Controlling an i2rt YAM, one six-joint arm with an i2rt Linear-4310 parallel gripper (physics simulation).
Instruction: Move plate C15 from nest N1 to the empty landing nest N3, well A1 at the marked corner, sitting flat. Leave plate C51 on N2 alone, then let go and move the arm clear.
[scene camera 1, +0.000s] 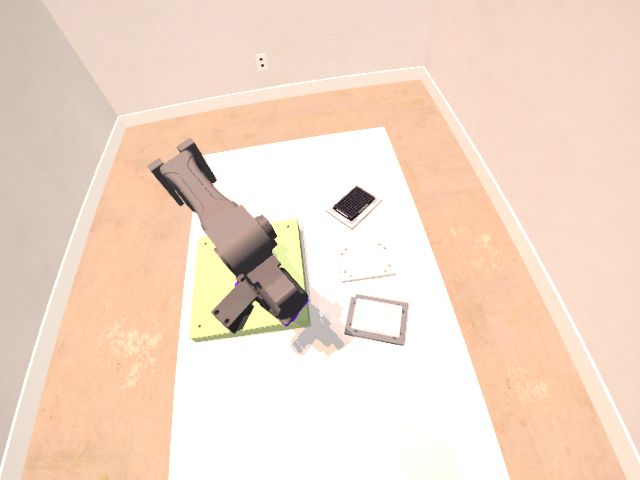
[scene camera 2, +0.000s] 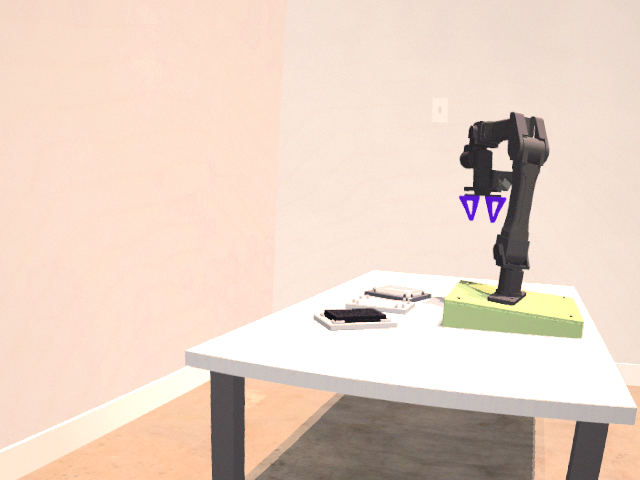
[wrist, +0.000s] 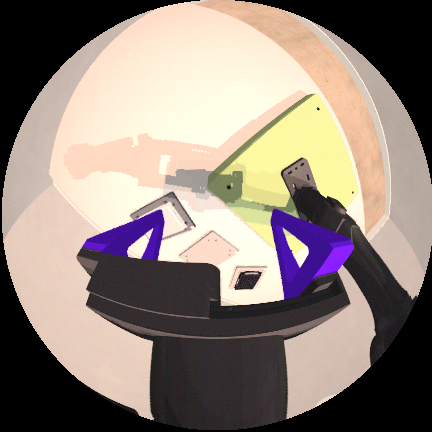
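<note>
My gripper (scene camera 2: 481, 221) (wrist: 217, 214) is open and empty, pointing down high above the table, near the green base block. In scene camera 1 the arm hides most of it. A white plate (scene camera 1: 377, 316) (scene camera 2: 395, 290) (wrist: 172, 221) sits on a dark grey nest (scene camera 1: 375, 337) (scene camera 2: 379, 296). A black plate with a grid of wells (scene camera 1: 354, 203) (scene camera 2: 355, 314) (wrist: 248, 280) sits on a white nest (scene camera 1: 353, 222) (scene camera 2: 356, 326). Between them is an empty white nest (scene camera 1: 365, 260) (scene camera 2: 381, 304) (wrist: 210, 246) with small corner posts. No labels or marked corner can be read.
The arm stands on a yellow-green block (scene camera 1: 209, 289) (scene camera 2: 511, 322) (wrist: 320, 145) beside the row of nests. All stand on a white table (scene camera 1: 310, 413) (scene camera 2: 413, 361) (wrist: 150, 90). The arm's shadow falls between the block and the grey nest.
</note>
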